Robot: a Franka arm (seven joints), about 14 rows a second.
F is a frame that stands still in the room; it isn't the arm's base.
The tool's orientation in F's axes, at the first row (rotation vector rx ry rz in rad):
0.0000, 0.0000, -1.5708
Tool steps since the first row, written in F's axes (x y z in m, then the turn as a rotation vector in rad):
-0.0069, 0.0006, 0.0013, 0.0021, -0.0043, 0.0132
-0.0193, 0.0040, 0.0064, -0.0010, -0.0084, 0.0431
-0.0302, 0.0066, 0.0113, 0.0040, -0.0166, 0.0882
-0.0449, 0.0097, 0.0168, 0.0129, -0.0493, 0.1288
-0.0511, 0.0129, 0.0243, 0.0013, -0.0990, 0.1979
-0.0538, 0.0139, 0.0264, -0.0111, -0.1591, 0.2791
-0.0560, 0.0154, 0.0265, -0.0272, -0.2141, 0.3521
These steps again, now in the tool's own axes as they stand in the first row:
-0.0006, -0.0069, 0.0013, 0.0043, 0.0021, 0.0132
-0.0040, -0.0193, 0.0064, 0.0084, -0.0010, 0.0431
-0.0066, -0.0302, 0.0113, 0.0166, 0.0040, 0.0882
-0.0097, -0.0449, 0.0168, 0.0493, 0.0129, 0.1288
-0.0129, -0.0511, 0.0243, 0.0990, 0.0013, 0.1979
-0.0139, -0.0538, 0.0264, 0.1591, -0.0111, 0.2791
-0.0154, -0.0560, 0.0265, 0.2141, -0.0272, 0.3521

